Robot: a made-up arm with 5 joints.
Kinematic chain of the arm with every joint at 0, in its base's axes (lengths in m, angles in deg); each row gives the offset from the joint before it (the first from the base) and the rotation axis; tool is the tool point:
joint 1: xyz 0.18 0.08 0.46 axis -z
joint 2: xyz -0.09 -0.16 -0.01 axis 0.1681 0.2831 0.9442
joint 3: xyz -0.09 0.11 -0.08 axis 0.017 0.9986 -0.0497
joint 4: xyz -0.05 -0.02 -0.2 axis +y
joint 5: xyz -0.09 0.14 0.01 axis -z
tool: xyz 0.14 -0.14 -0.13
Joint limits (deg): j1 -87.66..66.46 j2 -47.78..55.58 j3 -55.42..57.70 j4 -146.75..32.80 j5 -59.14..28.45
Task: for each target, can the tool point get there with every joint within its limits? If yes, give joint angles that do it. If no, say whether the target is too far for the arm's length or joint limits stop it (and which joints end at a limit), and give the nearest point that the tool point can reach.
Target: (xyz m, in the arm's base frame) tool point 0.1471 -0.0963 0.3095
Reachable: yes | joints -75.32 -4.43 2.28 -128.42 -18.57
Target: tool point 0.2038 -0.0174 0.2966
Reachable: yes | joints -62.24 23.57 -41.85 -101.16 11.72
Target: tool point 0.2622 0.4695 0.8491
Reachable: no: joint limits stop it (at a limit: joint 1, joint 3, joint 4, joint 5) | nearest point 0.0952 0.4089 0.4403 | short by 0.446 m
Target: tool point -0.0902 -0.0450 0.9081
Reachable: no: joint limits stop it (at a limit: joint 2, joint 3, joint 4) | nearest point -0.1901 -0.0912 0.5016 | short by 0.421 m
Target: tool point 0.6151 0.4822 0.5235
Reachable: no: joint limits stop it (at a limit: joint 2, joint 3, joint 5) | nearest point 0.3978 0.2813 0.3142 | short by 0.362 m
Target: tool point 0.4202 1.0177 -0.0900
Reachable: no: too far | nearest point 0.1900 0.5350 0.1718 | short by 0.595 m
